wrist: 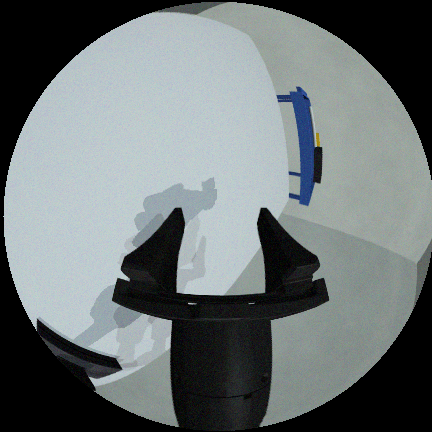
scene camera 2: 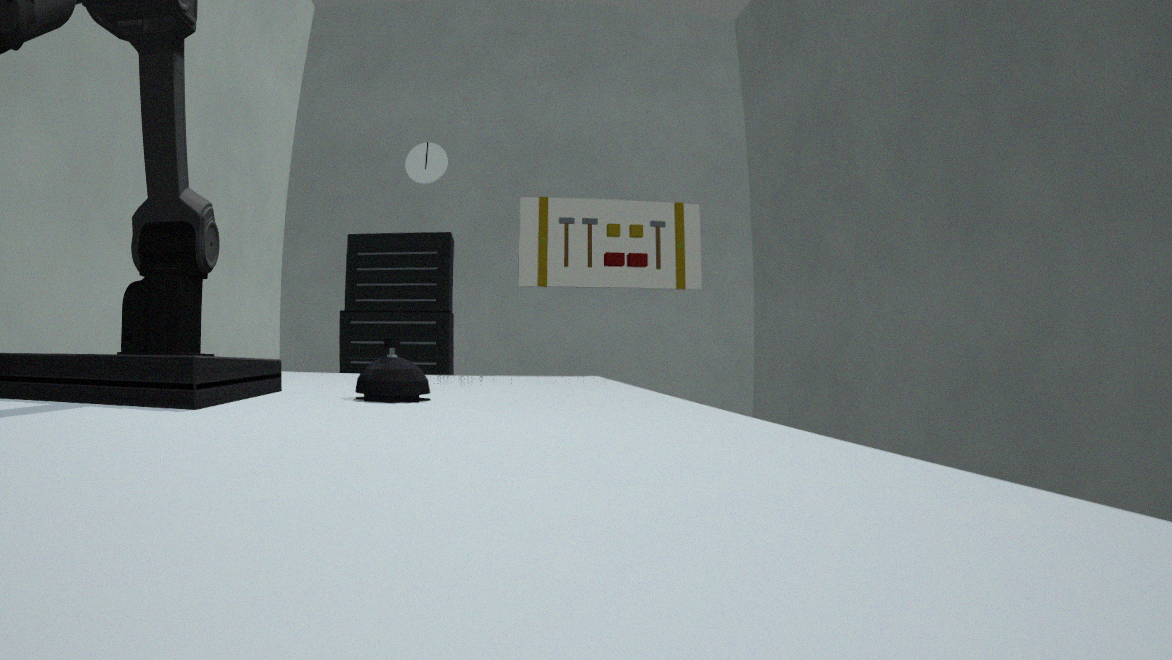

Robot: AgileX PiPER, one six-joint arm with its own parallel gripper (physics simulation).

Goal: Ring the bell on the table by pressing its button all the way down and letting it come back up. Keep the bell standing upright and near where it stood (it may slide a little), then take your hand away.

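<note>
The bell (scene camera 2: 392, 380) is a dark dome on a thin base, standing upright on the white table (scene camera 2: 574, 524) (wrist: 125, 110) in the scene view, to the right of the arm's base. A small light stem with a dark button (scene camera 2: 389, 342) shows on its top. The bell does not show in the wrist view. My gripper (wrist: 220, 215) is open, with its two dark fingers wide apart and nothing between them. It hangs above the table and is outside the scene view, so its distance from the bell cannot be seen there.
The arm's dark base plate (scene camera 2: 237, 382) (wrist: 80, 350) lies at the left in the scene view. A dark drawer cabinet (scene camera 2: 399, 282) stands behind the table. A blue frame (wrist: 303, 145) stands beyond the table edge in the wrist view.
</note>
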